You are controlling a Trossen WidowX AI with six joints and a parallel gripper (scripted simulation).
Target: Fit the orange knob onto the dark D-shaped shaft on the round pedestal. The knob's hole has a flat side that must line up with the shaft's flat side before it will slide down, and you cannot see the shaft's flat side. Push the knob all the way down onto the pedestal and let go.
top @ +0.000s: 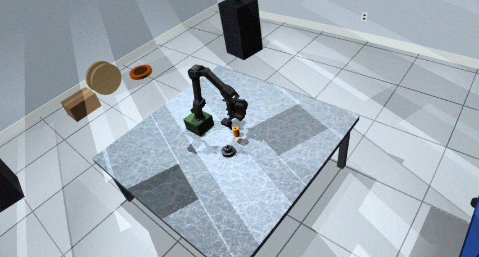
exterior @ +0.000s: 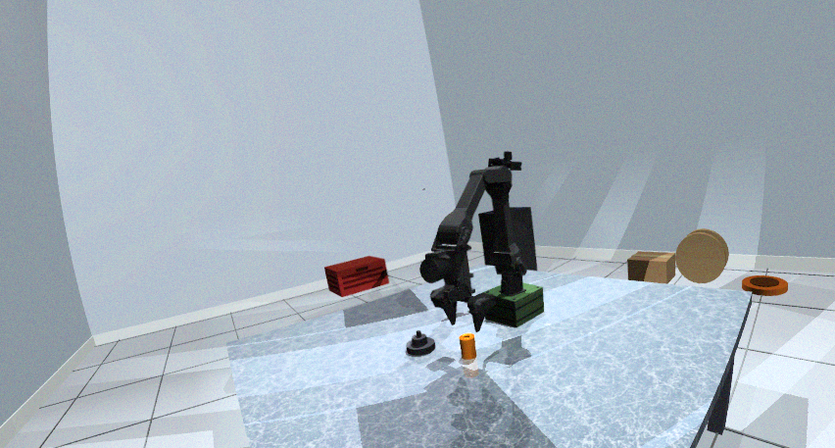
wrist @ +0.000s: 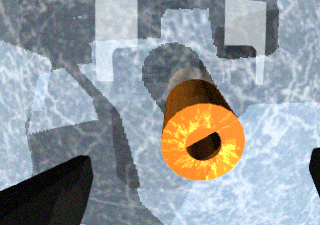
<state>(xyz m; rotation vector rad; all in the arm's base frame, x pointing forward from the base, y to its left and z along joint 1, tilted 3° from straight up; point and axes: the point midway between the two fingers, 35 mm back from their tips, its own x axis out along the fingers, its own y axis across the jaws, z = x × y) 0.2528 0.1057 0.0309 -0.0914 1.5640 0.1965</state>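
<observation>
My gripper tip is 6 cm above the orange knob. From my gripper tip the other things lie so: round dark pedestal: 7 cm ahead, 14 cm to the right, 6 cm below.
</observation>
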